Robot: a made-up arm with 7 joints.
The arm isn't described. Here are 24 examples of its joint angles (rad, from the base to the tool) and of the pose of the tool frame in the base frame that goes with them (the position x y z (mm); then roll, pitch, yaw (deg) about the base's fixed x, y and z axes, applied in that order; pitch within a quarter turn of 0, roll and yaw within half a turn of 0).
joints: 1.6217 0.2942 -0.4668 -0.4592 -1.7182 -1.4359 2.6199
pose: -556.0 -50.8 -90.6 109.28 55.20 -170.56
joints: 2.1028 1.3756 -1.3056 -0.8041 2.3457 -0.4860 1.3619
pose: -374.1 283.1 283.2 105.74 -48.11 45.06
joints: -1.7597 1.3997 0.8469 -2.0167 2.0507 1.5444 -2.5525
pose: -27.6 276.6 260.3 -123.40 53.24 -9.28
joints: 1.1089 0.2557 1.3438 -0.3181 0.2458 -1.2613 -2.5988
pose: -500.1 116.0 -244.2 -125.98 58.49 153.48
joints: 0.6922 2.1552 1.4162 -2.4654 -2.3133 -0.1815 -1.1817
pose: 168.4 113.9 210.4 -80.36 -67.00 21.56
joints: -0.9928 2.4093 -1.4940 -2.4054 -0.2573 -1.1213 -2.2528
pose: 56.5 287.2 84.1 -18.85 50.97 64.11
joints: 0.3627 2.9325 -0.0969 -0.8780 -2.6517 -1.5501 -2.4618
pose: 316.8 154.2 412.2 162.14 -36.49 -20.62
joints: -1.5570 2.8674 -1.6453 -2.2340 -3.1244 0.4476 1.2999
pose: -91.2 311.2 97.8 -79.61 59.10 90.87
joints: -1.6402 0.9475 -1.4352 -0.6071 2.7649 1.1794 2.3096
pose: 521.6 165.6 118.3 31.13 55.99 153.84
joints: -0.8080 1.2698 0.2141 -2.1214 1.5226 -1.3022 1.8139
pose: 247.3 217.2 147.7 146.32 -28.87 35.58
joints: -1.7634 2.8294 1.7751 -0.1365 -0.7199 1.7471 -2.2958
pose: -463.4 328.8 13.7 79.54 -49.70 -34.82
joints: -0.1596 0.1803 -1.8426 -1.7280 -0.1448 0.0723 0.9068
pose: -13.6 -161.4 -401.4 -78.02 -51.29 -26.61
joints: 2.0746 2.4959 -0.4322 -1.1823 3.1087 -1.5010 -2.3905
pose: 60.8 500.0 -91.4 -118.41 69.17 107.79
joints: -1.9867 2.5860 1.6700 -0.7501 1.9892 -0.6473 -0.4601
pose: -405.9 365.9 -75.9 42.15 31.26 2.17
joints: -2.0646 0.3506 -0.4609 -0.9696 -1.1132 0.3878 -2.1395
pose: 358.4 -211.5 335.0 -156.88 3.80 26.01
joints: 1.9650 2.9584 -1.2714 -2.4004 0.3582 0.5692 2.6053
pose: 80.6 294.7 6.1 115.33 16.28 58.49
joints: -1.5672 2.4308 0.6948 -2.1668 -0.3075 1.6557 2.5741
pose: -256.3 104.0 217.5 120.44 51.41 90.80
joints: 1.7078 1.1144 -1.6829 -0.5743 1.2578 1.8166 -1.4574
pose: -476.2 241.7 173.3 152.11 -7.54 -101.39
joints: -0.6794 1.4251 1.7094 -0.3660 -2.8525 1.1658 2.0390
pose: 108.5 556.0 38.4 -141.44 -49.72 -68.69
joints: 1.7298 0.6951 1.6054 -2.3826 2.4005 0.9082 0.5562
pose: -156.5 237.8 120.5 -42.84 -15.99 71.10
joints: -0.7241 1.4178 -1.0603 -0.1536 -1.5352 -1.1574 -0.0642
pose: 222.3 521.7 -40.1 -21.42 15.45 -128.46
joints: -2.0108 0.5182 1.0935 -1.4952 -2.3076 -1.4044 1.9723
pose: 283.7 172.3 332.9 152.31 -18.85 -173.46
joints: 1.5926 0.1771 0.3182 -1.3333 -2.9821 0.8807 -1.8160
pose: -447.4 66.6 -196.0 -36.76 -48.70 98.49
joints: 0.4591 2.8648 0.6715 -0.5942 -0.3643 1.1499 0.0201
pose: 309.8 102.7 455.7 170.31 -15.17 -7.20
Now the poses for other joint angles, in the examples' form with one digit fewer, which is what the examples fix.
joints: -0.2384 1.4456 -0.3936 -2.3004 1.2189 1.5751 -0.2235
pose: 228 224 -63 8.0 4.9 -61.5
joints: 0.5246 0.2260 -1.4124 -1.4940 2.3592 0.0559 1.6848
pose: -155 -148 -419 70.7 9.9 -174.6
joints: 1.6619 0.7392 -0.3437 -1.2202 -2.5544 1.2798 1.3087
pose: -468 156 -118 40.3 24.9 -91.8
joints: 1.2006 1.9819 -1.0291 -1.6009 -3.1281 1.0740 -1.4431
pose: -124 435 -34 -31.5 39.7 21.3
